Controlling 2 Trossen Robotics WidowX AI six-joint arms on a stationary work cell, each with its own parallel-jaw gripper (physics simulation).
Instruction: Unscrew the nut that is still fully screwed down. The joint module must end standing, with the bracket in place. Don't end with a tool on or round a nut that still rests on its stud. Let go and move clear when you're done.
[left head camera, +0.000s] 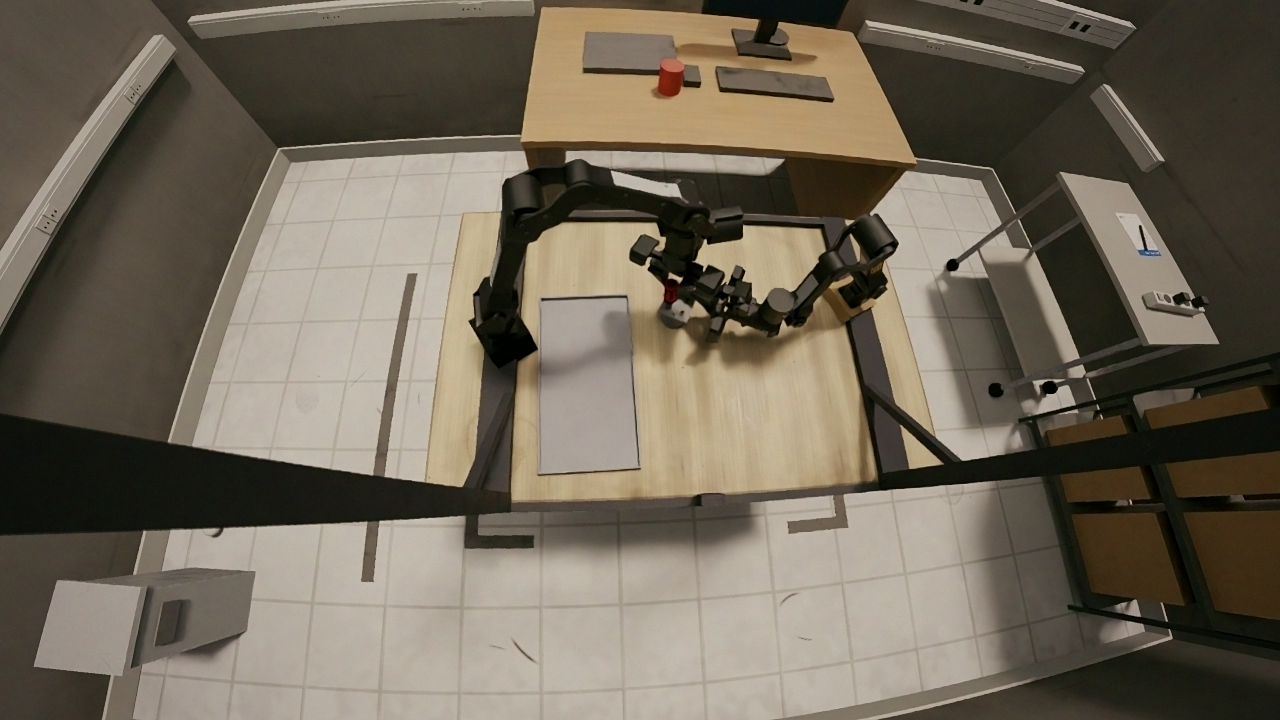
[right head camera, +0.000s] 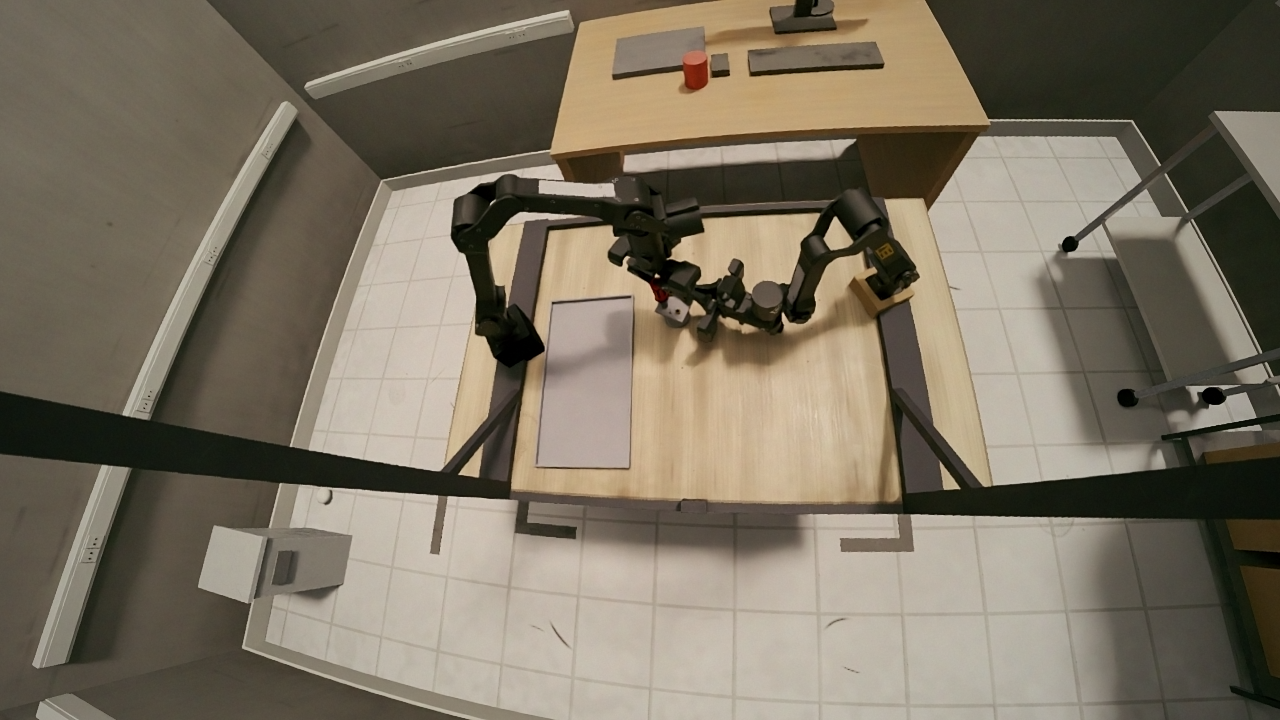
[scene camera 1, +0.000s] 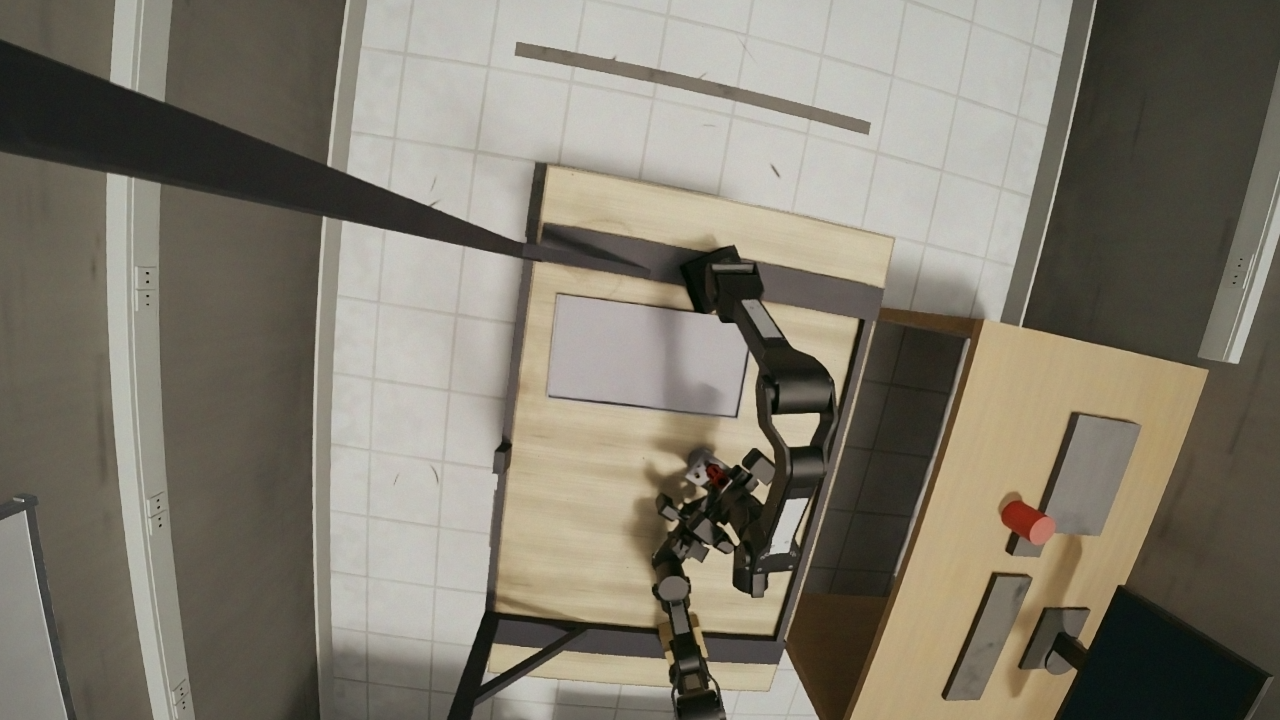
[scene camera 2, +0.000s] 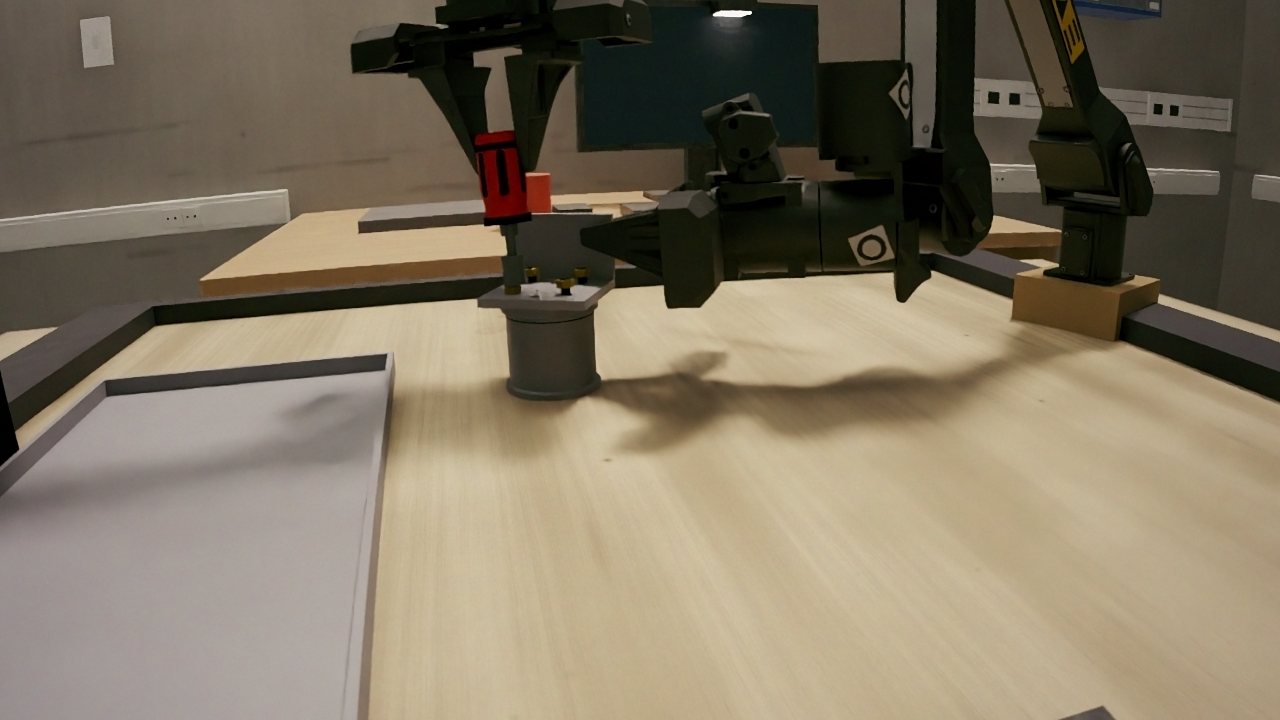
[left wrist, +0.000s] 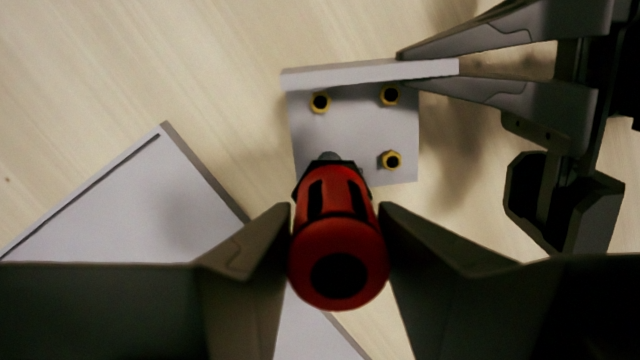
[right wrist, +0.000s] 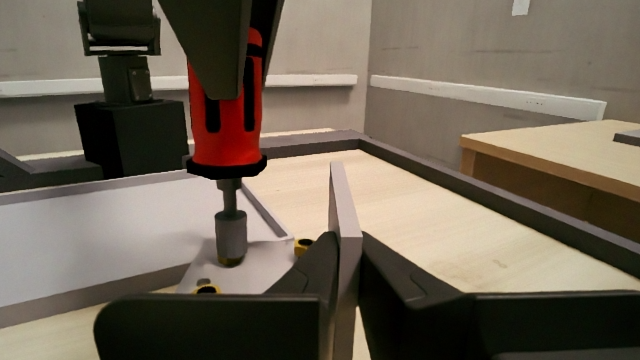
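The grey joint module (scene camera 2: 550, 353) (left head camera: 675, 319) stands upright on the table. The L-shaped bracket (scene camera 2: 570, 240) (left wrist: 350, 125) (right wrist: 345, 200) lies on its top, its plate upright at one edge. Three brass nuts (left wrist: 320, 102) (left wrist: 390, 95) (left wrist: 391, 160) show uncovered. My left gripper (scene camera 2: 503, 165) (left wrist: 334, 214) is shut on the red nut driver (scene camera 2: 501, 201) (left wrist: 340, 240) (right wrist: 227, 135), slightly tilted. Its socket (right wrist: 231, 232) covers the upper part of the fourth nut (right wrist: 230, 261), whose brass lower edge shows. My right gripper (left wrist: 396, 68) (right wrist: 343, 243) is shut on the bracket's upright plate.
A shallow grey tray (left head camera: 586, 385) (scene camera 2: 223, 501) (left wrist: 125, 220) lies close to the module, on its left in the head views. The two arms are close together over the module. Dark frame bars (left head camera: 871, 385) edge the table. A desk (left head camera: 608, 116) with a red cup (left head camera: 670, 77) stands behind.
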